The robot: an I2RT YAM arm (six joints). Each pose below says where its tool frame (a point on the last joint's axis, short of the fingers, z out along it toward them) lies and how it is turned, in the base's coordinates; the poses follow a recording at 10 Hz.
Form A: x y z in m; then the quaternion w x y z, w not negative.
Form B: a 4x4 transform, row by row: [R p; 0 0 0 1], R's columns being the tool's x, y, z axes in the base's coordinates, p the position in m. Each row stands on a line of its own. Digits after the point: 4 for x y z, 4 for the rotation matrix.
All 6 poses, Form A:
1: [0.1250 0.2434 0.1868 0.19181 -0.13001 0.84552 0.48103]
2: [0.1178 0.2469 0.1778 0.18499 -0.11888 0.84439 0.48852]
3: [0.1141 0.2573 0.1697 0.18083 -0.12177 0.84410 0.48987]
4: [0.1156 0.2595 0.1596 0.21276 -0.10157 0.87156 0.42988]
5: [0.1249 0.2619 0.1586 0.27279 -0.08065 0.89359 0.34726]
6: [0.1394 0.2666 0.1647 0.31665 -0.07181 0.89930 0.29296]
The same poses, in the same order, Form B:
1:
-0.8926 -0.4044 0.1993 0.1250
-0.0353 0.5034 0.8633 0.2434
-0.4494 0.7636 -0.4636 0.1868
0 0 0 1

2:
-0.9033 -0.3815 0.1963 0.1178
-0.0200 0.4944 0.8690 0.2469
-0.4286 0.7810 -0.4543 0.1778
0 0 0 1

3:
-0.9049 -0.3827 0.1860 0.1141
-0.0284 0.4904 0.8710 0.2573
-0.4246 0.7830 -0.4547 0.1697
0 0 0 1

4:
-0.8888 -0.3600 0.2835 0.1156
0.0059 0.6098 0.7926 0.2595
-0.4582 0.7061 -0.5399 0.1596
0 0 0 1

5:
-0.8382 -0.3336 0.4315 0.1249
0.0453 0.7458 0.6646 0.2619
-0.5435 0.5766 -0.6100 0.1586
0 0 0 1

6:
-0.7892 -0.3147 0.5275 0.1394
0.0564 0.8180 0.5724 0.2666
-0.6116 0.4814 -0.6278 0.1647
0 0 0 1

